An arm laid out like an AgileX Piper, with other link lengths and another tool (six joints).
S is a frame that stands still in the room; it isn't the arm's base.
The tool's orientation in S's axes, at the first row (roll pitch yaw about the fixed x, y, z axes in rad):
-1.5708, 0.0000, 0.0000
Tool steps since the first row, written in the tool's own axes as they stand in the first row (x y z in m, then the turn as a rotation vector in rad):
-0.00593, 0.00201, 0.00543, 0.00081, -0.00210, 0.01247
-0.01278, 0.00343, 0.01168, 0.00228, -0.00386, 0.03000
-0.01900, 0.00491, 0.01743, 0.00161, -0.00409, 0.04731
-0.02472, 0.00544, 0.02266, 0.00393, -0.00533, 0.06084
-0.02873, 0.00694, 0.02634, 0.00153, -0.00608, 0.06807
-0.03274, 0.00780, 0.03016, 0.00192, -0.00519, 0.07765
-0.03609, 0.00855, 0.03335, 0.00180, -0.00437, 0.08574
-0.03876, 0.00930, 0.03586, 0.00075, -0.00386, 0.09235
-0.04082, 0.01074, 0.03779, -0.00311, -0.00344, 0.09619
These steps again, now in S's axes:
-0.00593, 0.00543, -0.00201, 0.00081, 0.01247, 0.00210
-0.01278, 0.01168, -0.00343, 0.00228, 0.03000, 0.00386
-0.01900, 0.01743, -0.00491, 0.00161, 0.04731, 0.00409
-0.02472, 0.02266, -0.00544, 0.00393, 0.06084, 0.00533
-0.02873, 0.02634, -0.00694, 0.00153, 0.06807, 0.00608
-0.03274, 0.03016, -0.00780, 0.00192, 0.07765, 0.00519
-0.03609, 0.03335, -0.00855, 0.00180, 0.08574, 0.00437
-0.03876, 0.03586, -0.00930, 0.00075, 0.09235, 0.00386
-0.04082, 0.03779, -0.01074, -0.00311, 0.09619, 0.00344

